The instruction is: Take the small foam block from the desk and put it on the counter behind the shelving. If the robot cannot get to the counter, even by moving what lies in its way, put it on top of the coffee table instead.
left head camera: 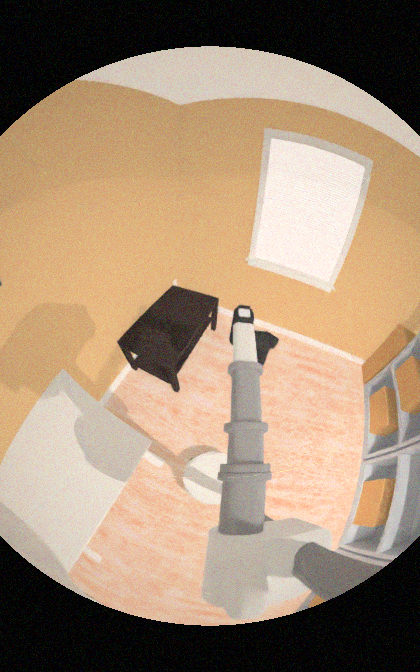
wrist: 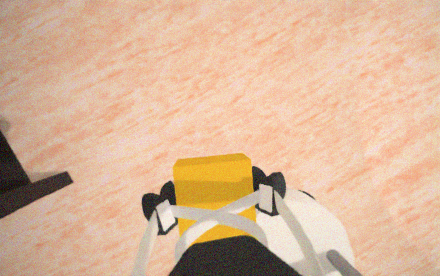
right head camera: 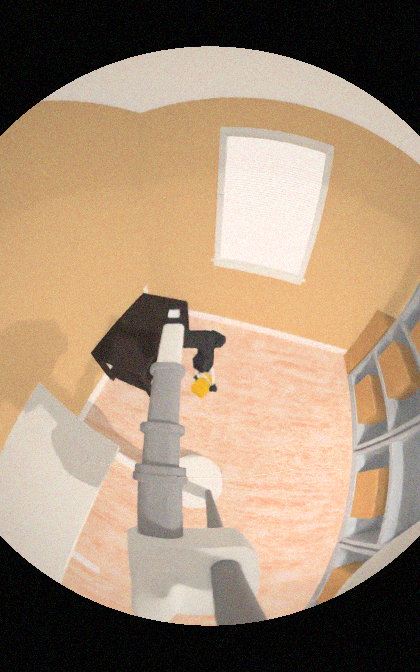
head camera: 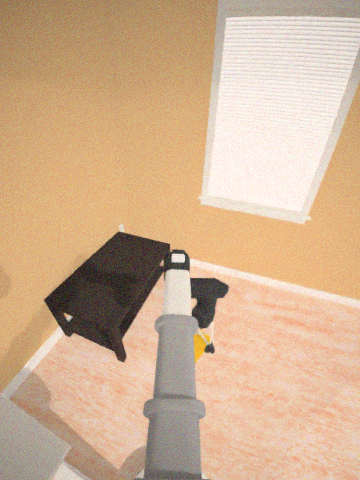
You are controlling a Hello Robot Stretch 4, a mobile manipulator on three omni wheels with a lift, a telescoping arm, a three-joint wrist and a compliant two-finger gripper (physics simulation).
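Places are measured from the robot's base along level axes (x ahead, y left, z up), in millimetres.
Where they show: gripper, fingertip midpoint: (wrist: pixel 213 189) (head camera: pixel 199 344).
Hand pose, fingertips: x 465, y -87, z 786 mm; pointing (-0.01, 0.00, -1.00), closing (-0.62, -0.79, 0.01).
Observation:
Each offset is from my fingertips to the top centre of the thing. "spot": to the spot under its first point. Level surfaces: height alone.
The small foam block @(dx -11, dy +10, dz +41 mm) (head camera: pixel 201 345) (right head camera: pixel 201 386) (wrist: pixel 214 172) is a yellow block. My gripper (right head camera: pixel 205 383) (wrist: pixel 213 189) is shut on it, with one fingertip on each side, and holds it up over the floor. In the head camera view the arm hides part of the block. The coffee table @(dz -364 mm) (head camera: pixel 115 280) (left head camera: pixel 172 320) (right head camera: pixel 127 325) is dark and low, in the wall corner left of the gripper. One leg of it shows at the left edge of the wrist view. Grey shelving (left head camera: pixel 390 454) (right head camera: pixel 385 438) stands at the right. I cannot make out the counter behind it.
A pale grey table-like top @(dz -94 mm) (head camera: pixel 25 445) (left head camera: pixel 50 465) (right head camera: pixel 35 490) lies at the lower left; I cannot tell whether it is the desk. Orange-brown boxes (left head camera: pixel 374 502) (right head camera: pixel 370 492) sit in the shelving. A window @(spot: dx +1150, dy -549, dz +625 mm) (head camera: pixel 275 125) (left head camera: pixel 310 210) (right head camera: pixel 272 200) is in the wall ahead.

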